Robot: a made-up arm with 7 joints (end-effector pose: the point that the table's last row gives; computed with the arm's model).
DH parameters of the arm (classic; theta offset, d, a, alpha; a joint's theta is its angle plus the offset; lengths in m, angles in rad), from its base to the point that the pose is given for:
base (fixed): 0 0 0 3.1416
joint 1: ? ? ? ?
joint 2: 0 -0.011 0 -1.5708
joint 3: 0 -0.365 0 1.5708
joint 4: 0 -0.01 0 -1.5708
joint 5: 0 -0.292 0 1.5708
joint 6: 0 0 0 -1.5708
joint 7: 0 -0.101 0 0
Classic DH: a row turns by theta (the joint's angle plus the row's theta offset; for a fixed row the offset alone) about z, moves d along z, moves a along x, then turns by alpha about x.
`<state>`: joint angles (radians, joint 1 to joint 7).
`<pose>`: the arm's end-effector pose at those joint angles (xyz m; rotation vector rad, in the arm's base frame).
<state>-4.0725 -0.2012 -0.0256 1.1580 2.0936 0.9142 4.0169</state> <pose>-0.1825 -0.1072 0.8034 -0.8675 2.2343 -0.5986</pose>
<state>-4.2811 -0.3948 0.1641 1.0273 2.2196 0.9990 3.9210</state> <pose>-0.1231 0.0477 0.8496 -1.1054 2.3790 -1.0128</pose>
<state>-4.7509 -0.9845 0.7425 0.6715 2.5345 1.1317 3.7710</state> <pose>-0.1780 0.5172 0.6387 0.7393 -1.8751 2.0792</pose>
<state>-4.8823 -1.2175 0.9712 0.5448 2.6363 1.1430 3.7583</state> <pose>-0.2350 0.6138 0.4615 0.3080 -1.6656 2.3369</pose>
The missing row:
joint 1: 0 -0.209 0 1.5708
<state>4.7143 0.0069 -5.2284 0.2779 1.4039 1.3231 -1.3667</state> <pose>0.1527 -0.0378 0.8744 -1.8414 -0.2363 0.8786</pose>
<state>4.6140 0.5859 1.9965 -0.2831 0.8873 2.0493 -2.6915</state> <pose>-0.0627 0.2807 0.7595 -1.3028 -1.3334 -0.4991</pose>
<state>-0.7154 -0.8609 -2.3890 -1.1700 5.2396 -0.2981 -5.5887</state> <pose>0.0078 -0.3026 0.7565 0.9356 -2.3852 -0.4290</pose>
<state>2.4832 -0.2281 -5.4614 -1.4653 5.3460 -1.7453 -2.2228</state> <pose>0.3381 0.0946 0.4777 0.2655 0.9662 -2.1789</pose>
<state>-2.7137 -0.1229 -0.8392 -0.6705 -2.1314 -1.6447 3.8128</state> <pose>0.1592 0.1197 0.8232 0.7108 1.8552 -0.3962</pose>
